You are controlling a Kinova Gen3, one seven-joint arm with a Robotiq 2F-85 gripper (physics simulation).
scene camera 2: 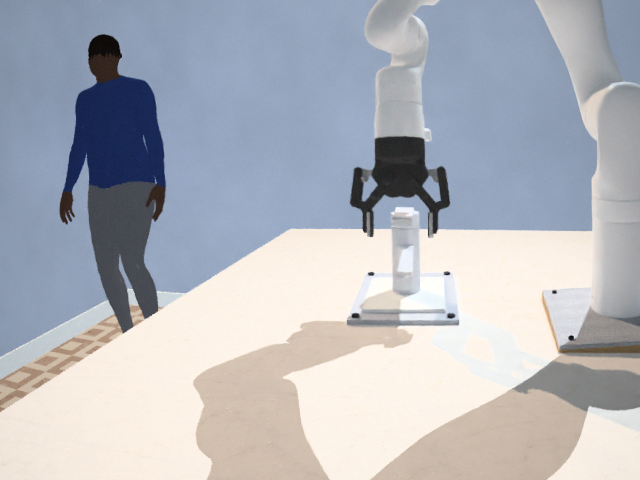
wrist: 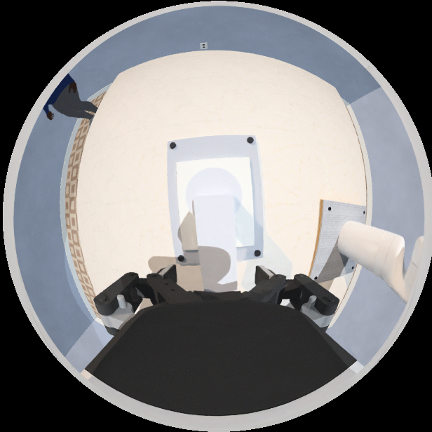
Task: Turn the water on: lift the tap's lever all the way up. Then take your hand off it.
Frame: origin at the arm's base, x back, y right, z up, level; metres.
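Where they show: gripper, fingertip midpoint: (scene camera 2: pixel 400 237); arm's base at its link origin: (scene camera 2: pixel 619 305).
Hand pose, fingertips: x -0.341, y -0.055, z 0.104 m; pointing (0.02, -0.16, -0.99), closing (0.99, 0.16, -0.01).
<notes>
Things, the pixels of their top centre, and the offset from my fingertips. "*": a spot on its surface instead.
- white tap at a spot on its surface: (scene camera 2: pixel 405 281) * dx +0.019, dy -0.040, dz -0.055 m
- pale base plate at its top centre: (scene camera 2: pixel 406 291) dx -0.016, dy +0.080, dz -0.113 m
- short spout at its top centre: (scene camera 2: pixel 403 252) dx +0.001, dy +0.012, dz -0.026 m
The white tap (scene camera 2: pixel 405 281) stands upright on a pale base plate (scene camera 2: pixel 403 320) (wrist: pixel 172 200). Its lever (scene camera 2: pixel 404 212) (wrist: pixel 215 225) lies low and about level across the top, pointing toward scene camera 2. The short spout (scene camera 2: pixel 405 259) sticks out below it. My gripper (scene camera 2: pixel 401 235) (wrist: pixel 215 274) is open and empty, pointing down over the tap. In the scene view its fingertips show on either side of the tap's top, a little below the lever's height, with a gap at each side. In the wrist view the lever runs between the fingers; its near end is hidden by the gripper body.
The robot's base plate (scene camera 2: pixel 568 320) (wrist: pixel 332 230) stands to the right of the tap, with the arm's white base column (scene camera 2: pixel 617 258) (wrist: pixel 367 245) on it. A person (scene camera 2: pixel 121 134) (wrist: pixel 67 102) in a blue top stands beyond the table's left edge.
</notes>
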